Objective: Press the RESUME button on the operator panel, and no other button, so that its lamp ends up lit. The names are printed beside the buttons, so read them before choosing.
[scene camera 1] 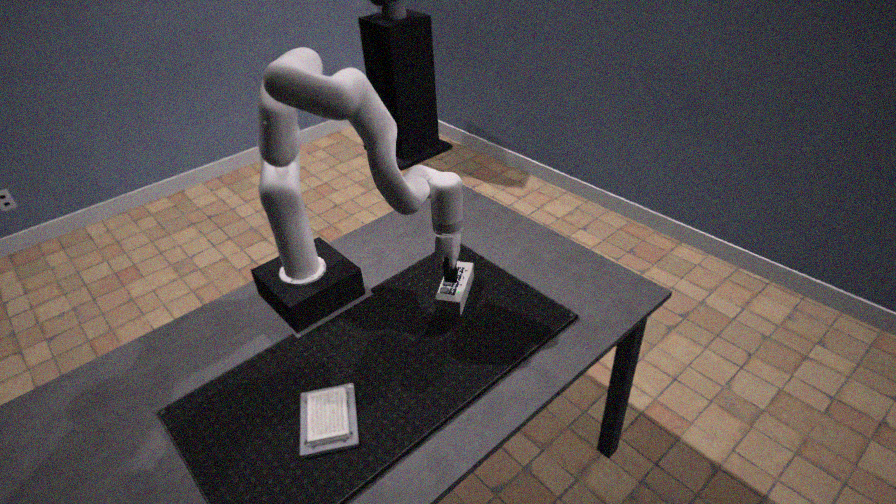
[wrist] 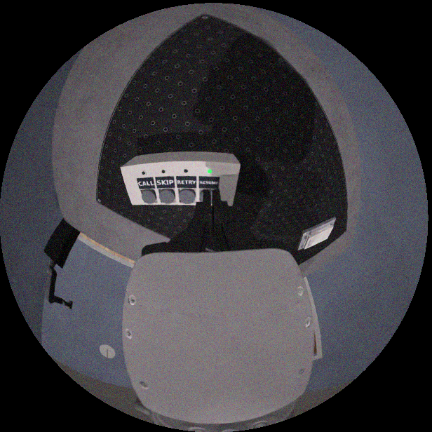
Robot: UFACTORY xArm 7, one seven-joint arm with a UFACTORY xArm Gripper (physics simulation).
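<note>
The white operator panel (scene camera 1: 464, 290) (wrist: 131, 181) stands on the black mat. In the wrist view its labels read CALL, SKIP, RETRY and RESUME from left to right, each with a round grey button below. The RESUME label (wrist: 208, 183) is the rightmost, and the lamp (wrist: 210, 171) above it glows green. The lamps above CALL, SKIP and RETRY are dark. My gripper (scene camera 1: 449, 279) (wrist: 210, 200) is shut and empty, with its fingertips at the RESUME button, which they mostly hide. Whether they touch it I cannot tell.
A grey tray (scene camera 1: 304, 440) with a pale ribbed block (scene camera 1: 327, 414) lies on the black mat (scene camera 1: 250, 401), far from the panel. The arm's black base block (scene camera 1: 307, 307) stands beside the mat. A black pedestal (scene camera 1: 401, 87) stands behind the table.
</note>
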